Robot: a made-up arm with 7 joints.
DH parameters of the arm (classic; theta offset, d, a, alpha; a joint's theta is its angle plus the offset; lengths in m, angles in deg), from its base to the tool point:
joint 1: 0 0.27 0 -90
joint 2: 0 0 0 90
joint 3: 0 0.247 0.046 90
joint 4: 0 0 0.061 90
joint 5: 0 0.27 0 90
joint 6: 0 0 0.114 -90
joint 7: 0 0.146 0 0
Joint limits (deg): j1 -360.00..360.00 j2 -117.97..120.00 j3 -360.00..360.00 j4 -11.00..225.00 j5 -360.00..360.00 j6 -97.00..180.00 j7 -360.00..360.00
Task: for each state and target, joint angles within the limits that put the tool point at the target. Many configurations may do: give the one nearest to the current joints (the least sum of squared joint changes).
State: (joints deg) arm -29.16 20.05 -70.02 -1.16 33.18 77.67 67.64
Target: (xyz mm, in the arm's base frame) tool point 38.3 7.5 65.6
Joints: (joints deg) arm -21.11 25.02 -42.97 2.79 59.17 74.45 67.64
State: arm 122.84 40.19 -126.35 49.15 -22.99 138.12 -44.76
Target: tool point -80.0 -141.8 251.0
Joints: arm 91.99 17.80 -158.61 20.93 -43.31 118.08 -44.76
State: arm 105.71 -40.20 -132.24 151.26 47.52 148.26 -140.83
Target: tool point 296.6 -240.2 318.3
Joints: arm 108.64 -59.71 -141.82 129.81 33.36 160.53 -140.83
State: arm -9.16 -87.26 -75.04 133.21 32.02 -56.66 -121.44
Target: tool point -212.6 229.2 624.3
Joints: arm -32.09 -34.92 -86.50 158.58 15.93 -90.80 -121.44
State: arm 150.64 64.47 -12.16 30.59 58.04 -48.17 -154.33
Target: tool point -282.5 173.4 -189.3
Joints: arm 159.09 92.30 4.62 75.35 36.20 -24.29 -154.33
